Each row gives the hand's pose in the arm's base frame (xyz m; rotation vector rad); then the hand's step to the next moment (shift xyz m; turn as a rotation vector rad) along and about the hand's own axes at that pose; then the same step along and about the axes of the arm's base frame.
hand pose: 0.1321 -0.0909 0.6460 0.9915 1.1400 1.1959
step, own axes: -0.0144 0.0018 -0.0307 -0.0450 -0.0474 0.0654
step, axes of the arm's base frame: -0.0307 -0.0145 -0.0017 0.0722 -0.0497 -0.0296
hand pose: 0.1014 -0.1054 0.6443 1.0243 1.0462 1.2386
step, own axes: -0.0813 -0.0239 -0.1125 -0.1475 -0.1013 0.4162
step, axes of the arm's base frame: -0.1080 -0.0791 -0.0438 0.4217 -0.1657 -0.0001
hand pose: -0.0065 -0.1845 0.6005 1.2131 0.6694 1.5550
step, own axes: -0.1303 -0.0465 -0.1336 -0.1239 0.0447 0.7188
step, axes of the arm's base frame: -0.1087 -0.0855 -0.1337 0.6486 -0.2382 0.2380
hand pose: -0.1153 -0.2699 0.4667 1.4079 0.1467 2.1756
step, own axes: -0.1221 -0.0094 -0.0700 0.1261 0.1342 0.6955
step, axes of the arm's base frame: -0.0198 -0.0385 -0.1342 0.5171 -0.1866 0.4641
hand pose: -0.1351 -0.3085 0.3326 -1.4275 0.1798 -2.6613
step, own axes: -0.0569 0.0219 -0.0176 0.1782 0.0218 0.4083
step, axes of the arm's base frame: 0.0176 -0.0117 -0.0598 0.2437 -0.0698 0.3670
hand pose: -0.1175 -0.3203 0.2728 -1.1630 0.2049 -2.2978
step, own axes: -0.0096 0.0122 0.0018 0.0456 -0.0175 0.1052
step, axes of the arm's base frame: 0.0109 -0.0049 -0.0101 0.0536 0.0015 0.1029
